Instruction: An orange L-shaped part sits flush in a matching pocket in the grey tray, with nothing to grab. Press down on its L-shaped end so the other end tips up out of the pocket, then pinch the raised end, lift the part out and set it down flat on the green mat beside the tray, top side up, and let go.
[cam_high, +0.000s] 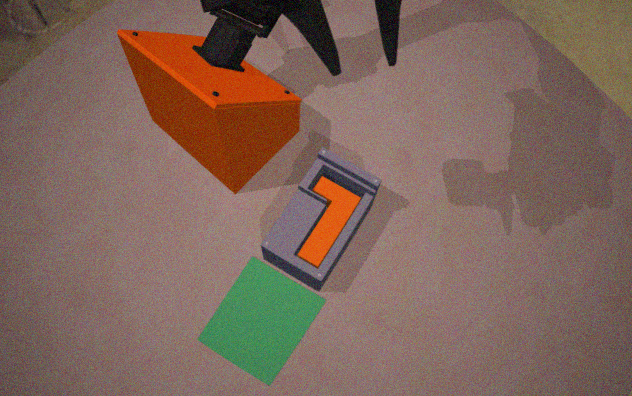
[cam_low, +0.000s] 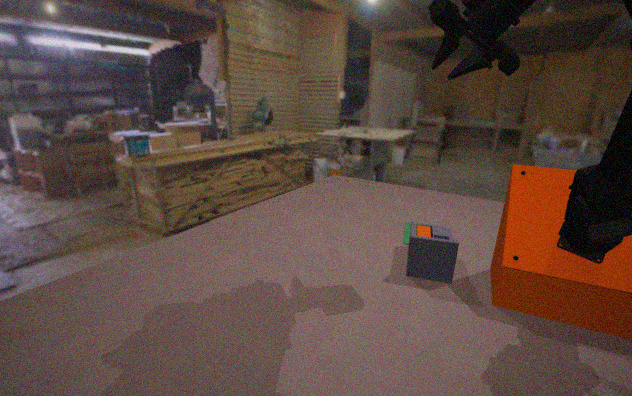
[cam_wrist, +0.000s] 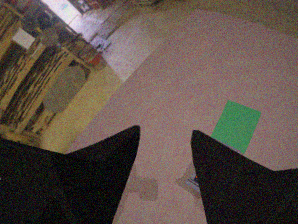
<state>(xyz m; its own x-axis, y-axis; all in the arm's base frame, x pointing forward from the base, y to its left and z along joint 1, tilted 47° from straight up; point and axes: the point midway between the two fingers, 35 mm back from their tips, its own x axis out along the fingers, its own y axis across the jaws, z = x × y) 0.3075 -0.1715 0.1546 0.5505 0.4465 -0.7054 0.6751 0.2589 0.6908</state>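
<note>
Right now my gripper tip is 30 mm past the orange L-shaped part, 10 mm to the right of it and 350 mm above it. Round my gripper tip: mat: 30 mm ahead, 140 mm to the right, 420 mm below.
</note>
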